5 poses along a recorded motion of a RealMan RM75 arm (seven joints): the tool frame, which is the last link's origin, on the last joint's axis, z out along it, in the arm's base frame.
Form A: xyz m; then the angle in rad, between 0 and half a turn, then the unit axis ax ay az.
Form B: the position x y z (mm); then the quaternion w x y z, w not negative. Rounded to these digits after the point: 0 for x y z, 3 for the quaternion.
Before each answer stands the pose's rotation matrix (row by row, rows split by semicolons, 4 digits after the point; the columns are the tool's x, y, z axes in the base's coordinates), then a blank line. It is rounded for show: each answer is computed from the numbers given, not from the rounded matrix.
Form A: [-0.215 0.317 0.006 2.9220 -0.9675 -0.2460 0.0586]
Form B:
0.8736 0.4575 -0.1656; 0.4831 -0.8564 0.1823; -0.0584 -0.2392 -0.9692

[-215 317 6 0.110 -0.962 -0.245 0.058]
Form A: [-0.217 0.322 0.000 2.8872 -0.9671 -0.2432 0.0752]
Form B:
0.8725 0.4439 -0.2043; 0.4817 -0.8514 0.2074; -0.0819 -0.2794 -0.9567

[-217 322 0 0.127 -0.959 -0.241 0.075]
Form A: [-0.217 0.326 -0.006 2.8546 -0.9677 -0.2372 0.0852]
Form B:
0.8755 0.4256 -0.2287; 0.4738 -0.8489 0.2343; -0.0944 -0.3135 -0.9449

[-217 326 -6 0.143 -0.958 -0.235 0.084]
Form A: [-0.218 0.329 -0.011 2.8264 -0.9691 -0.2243 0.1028]
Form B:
0.8812 0.3921 -0.2639; 0.4559 -0.8526 0.2554; -0.1248 -0.3454 -0.9301

[-218 329 -11 0.157 -0.957 -0.222 0.102]
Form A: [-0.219 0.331 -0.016 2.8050 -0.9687 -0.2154 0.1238]
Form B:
0.8800 0.3647 -0.3042; 0.4465 -0.8537 0.2681; -0.1620 -0.3718 -0.9141

[-219 331 -16 0.168 -0.955 -0.212 0.122]
